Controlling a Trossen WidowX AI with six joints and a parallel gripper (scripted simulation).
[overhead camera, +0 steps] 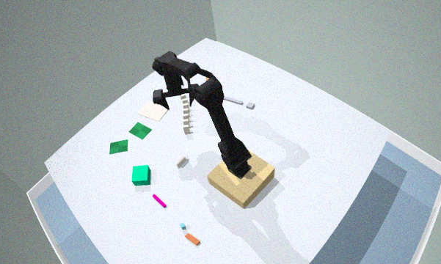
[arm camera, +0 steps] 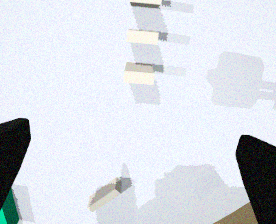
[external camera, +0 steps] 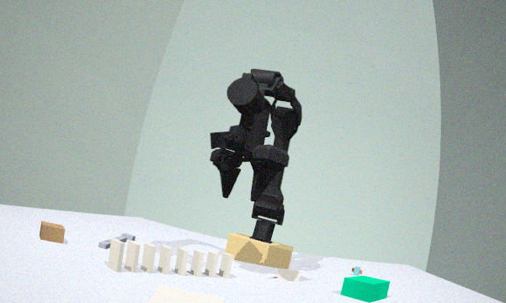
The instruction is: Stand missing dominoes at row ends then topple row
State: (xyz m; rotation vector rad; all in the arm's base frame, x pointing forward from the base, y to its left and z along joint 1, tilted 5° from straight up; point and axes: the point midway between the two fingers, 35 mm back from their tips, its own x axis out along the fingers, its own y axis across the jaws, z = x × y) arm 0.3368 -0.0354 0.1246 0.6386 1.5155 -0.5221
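The green block lies 29 cm to the left of my gripper tip, 14 cm below it and 2 cm behind it. Round my gripper tip: tan block 32 cm to the right, 16 cm ahead, 15 cm below; then cream flat tile 25 cm ahead, 16 cm below, 1 cm to the left; then grey bar 27 cm to the right, 16 cm below.
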